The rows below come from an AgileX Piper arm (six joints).
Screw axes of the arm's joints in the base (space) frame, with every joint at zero. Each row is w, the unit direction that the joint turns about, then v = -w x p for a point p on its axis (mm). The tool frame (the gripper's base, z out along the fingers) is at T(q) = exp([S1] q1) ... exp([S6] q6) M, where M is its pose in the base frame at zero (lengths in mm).
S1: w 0 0 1 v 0 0 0
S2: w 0 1 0 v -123 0 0
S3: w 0 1 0 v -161.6 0 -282.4
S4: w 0.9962 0 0.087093 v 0 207.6 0
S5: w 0 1 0 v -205.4 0 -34.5
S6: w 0.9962 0 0.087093 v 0 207.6 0
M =
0.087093 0 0.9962 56.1
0 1 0 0
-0.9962 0 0.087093 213.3
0 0 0 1
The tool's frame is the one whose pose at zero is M.
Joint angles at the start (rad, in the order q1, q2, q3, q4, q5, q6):
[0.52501 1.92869 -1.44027 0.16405 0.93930 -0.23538]
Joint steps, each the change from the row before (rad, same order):
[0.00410 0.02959 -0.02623 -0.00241 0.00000 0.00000]
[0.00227 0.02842 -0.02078 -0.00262 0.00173 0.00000]
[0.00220 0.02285 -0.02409 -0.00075 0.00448 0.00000]
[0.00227 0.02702 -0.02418 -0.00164 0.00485 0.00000]
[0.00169 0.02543 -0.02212 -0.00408 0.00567 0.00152]
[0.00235 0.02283 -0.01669 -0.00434 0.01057 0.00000]
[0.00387 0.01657 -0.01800 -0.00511 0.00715 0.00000]
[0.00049 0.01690 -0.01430 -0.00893 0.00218 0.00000]
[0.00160 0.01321 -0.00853 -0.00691 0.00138 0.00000]
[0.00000 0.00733 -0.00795 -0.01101 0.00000 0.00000]
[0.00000 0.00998 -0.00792 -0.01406 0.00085 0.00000]
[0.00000 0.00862 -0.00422 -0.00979 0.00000 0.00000]
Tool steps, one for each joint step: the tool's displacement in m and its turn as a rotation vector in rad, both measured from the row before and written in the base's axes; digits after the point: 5 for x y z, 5 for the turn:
[0.00510 0.00466 -0.00501 -0.00361 0.00179 0.00504]
[0.00436 0.00342 -0.00619 -0.00671 0.00690 0.00356]
[0.00411 0.00345 -0.00325 -0.00196 0.00254 0.00315]
[0.00426 0.00353 -0.00511 -0.00492 0.00595 0.00362]
[0.00391 0.00286 -0.00517 -0.00729 0.00625 0.00266]
[0.00235 0.00229 -0.00567 -0.01136 0.01254 0.00557]
[0.00212 0.00283 -0.00269 -0.00654 0.00265 0.00691]
[0.00286 0.00122 -0.00379 -0.00932 -0.00008 0.00443]
[0.00155 0.00116 -0.00366 -0.00845 0.00195 0.00462]
[0.00185 0.00016 -0.00128 -0.00824 -0.00573 0.00458]
[0.00198 -0.00003 -0.00249 -0.01240 -0.00413 0.00594]
[0.00128 -0.00008 -0.00279 -0.00988 -0.00085 0.00411]

